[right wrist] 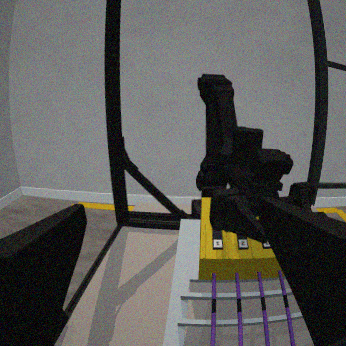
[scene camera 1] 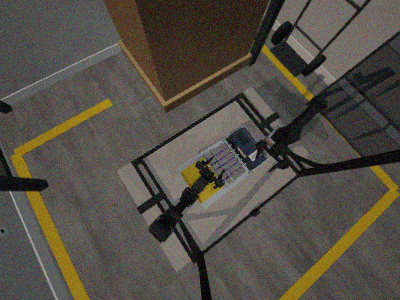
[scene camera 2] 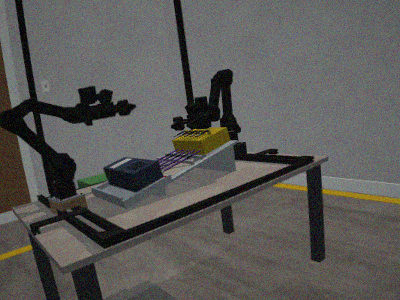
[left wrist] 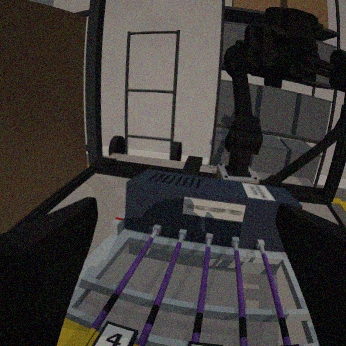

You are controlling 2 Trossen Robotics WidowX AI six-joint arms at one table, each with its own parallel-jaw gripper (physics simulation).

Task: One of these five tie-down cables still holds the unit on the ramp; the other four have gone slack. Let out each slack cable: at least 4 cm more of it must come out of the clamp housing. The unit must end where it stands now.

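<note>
The navy unit rests low on the pale ramp. Purple cables with black marks run from it to the yellow clamp housing above. All look nearly straight; which is taut I cannot tell. Number tags such as 1 and 2 show on the housing. My left gripper is open and empty close over the housing, hiding part of it. My right gripper is open and empty, high above the unit.
A black frame runs around the table top, with uprights at the arms' ends. A green block lies behind the unit. A large brown box, a hand truck and shelving stand beyond the table.
</note>
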